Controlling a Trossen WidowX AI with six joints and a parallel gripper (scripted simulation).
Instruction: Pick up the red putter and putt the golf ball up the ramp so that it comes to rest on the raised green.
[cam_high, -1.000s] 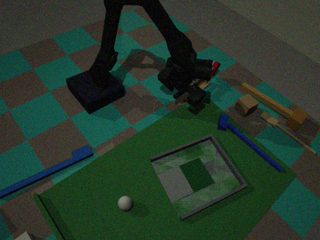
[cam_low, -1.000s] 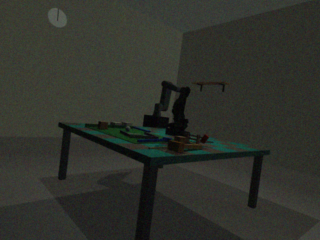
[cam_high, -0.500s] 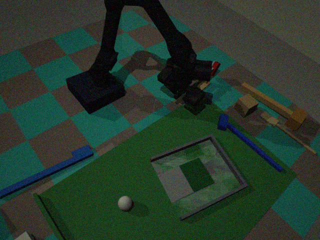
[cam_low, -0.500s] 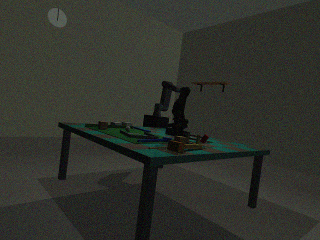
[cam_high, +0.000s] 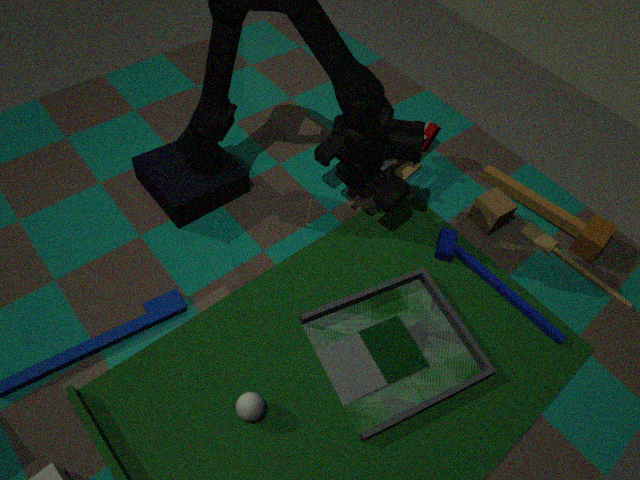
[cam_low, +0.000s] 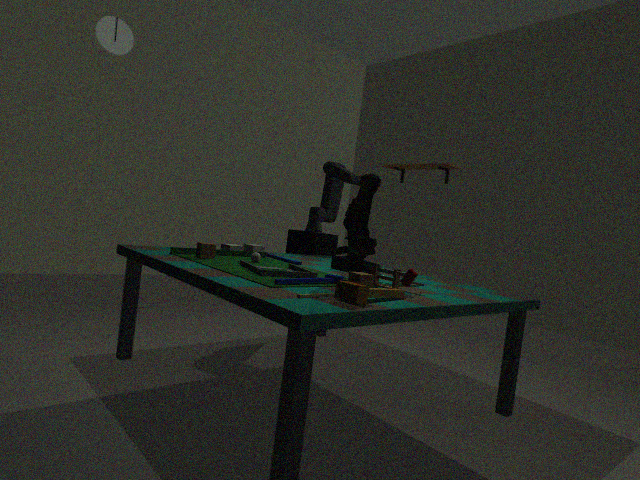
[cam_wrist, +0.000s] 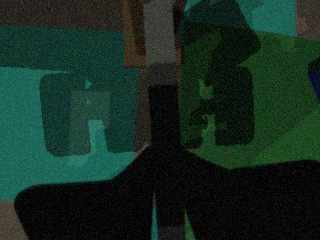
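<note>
The red putter is 11 cm to the left of my gripper tip and 3 cm above it. The rest, counted from my gripper tip: white golf ball 44 cm to the right, 14 cm ahead, 1 cm below.
</note>
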